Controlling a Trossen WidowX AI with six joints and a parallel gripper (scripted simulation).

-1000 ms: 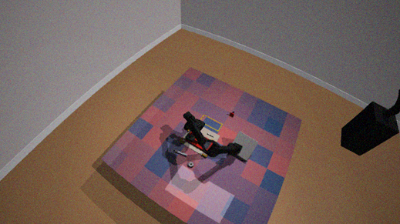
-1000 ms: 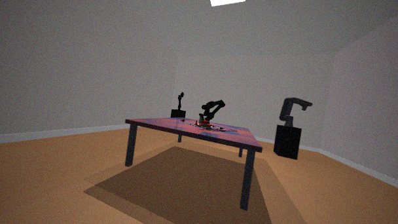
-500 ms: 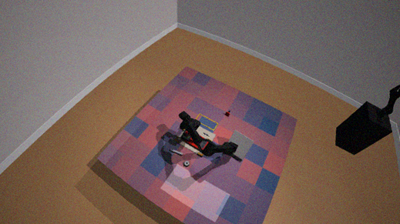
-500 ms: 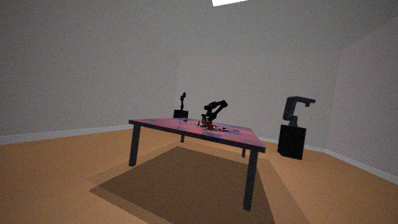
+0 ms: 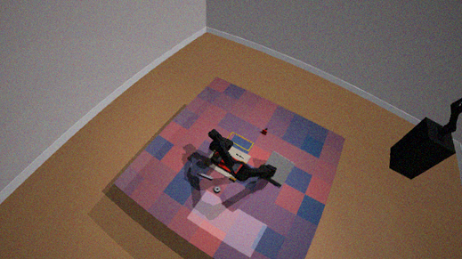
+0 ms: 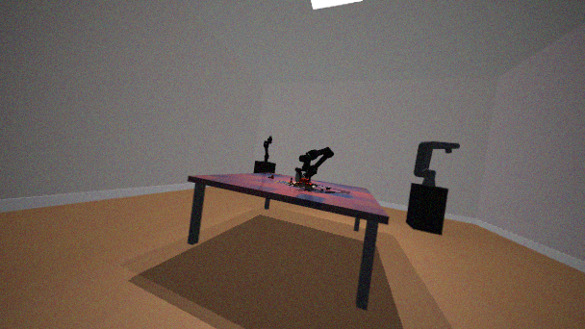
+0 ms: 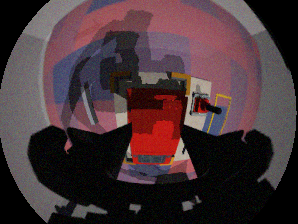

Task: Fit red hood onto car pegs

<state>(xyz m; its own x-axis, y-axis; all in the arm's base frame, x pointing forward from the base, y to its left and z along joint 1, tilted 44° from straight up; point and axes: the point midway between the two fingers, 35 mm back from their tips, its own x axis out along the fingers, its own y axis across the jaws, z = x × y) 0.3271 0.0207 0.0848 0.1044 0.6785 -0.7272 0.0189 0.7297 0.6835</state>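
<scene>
My gripper tip is 1 cm below the red hood. The rest, counted from my gripper tip: thin grey stick 3 cm ahead, 16 cm to the left, 4 cm below.
</scene>
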